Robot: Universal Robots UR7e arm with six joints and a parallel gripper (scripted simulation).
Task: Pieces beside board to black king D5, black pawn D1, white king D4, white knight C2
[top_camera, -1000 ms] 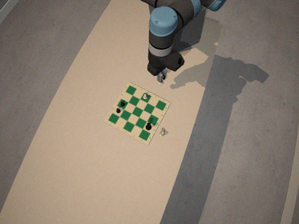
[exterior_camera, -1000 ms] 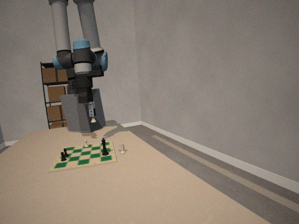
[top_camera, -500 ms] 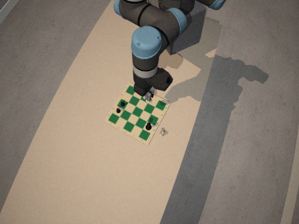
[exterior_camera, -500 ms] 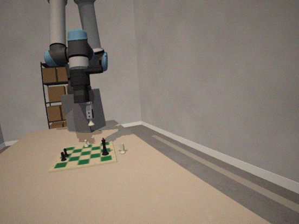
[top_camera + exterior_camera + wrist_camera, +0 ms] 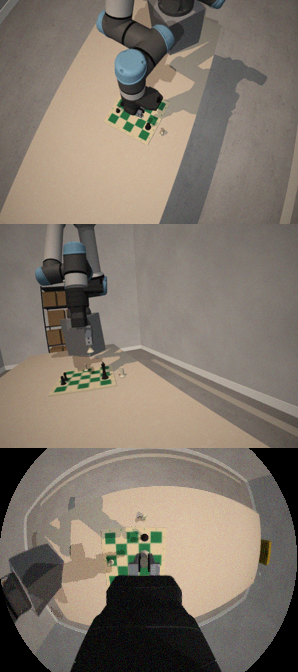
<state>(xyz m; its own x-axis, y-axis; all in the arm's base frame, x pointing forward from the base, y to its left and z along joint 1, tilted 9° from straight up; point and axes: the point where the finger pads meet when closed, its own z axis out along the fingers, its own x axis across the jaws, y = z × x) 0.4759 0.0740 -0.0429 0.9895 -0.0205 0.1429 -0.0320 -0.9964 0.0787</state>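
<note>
Right now my hand is 4 cm to the right of the black king and 12 cm above it. Also, from my hand: board 4 cm behind, 4 cm to the right, 15 cm below; white knight 10 cm to the left, 14 cm below; white king 1 cm below.
</note>
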